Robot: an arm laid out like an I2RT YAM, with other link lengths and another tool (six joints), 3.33 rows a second.
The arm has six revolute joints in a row. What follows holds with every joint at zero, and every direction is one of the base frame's. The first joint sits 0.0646 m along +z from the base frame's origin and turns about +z. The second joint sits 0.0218 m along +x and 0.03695 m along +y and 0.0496 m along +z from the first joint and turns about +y. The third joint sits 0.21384 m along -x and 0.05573 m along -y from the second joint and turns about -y. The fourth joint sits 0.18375 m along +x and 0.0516 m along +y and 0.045 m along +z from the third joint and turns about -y. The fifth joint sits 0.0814 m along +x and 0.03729 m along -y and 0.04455 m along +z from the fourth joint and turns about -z. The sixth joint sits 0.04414 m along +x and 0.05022 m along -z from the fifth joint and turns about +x. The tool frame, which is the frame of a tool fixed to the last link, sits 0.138 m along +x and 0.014 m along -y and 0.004 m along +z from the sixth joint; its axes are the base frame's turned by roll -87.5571, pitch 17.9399 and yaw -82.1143 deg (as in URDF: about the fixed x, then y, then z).
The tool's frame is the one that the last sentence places.
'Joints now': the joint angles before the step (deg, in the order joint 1, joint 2, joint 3, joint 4, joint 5, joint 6). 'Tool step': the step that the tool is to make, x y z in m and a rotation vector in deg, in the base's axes. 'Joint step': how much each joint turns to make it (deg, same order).
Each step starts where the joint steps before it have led.
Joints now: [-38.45 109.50 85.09 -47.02 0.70 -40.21]
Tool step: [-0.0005 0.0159 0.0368 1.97 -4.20 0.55]
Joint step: [-0.14 -6.23 2.05 -6.20 -4.15 0.74]
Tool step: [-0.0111 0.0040 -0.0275 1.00 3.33 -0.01]
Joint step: [0.00 1.34 -5.09 3.18 1.23 -0.41]
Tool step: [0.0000 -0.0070 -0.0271 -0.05 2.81 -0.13]
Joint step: [0.01 4.98 -0.81 3.62 1.76 -0.37]
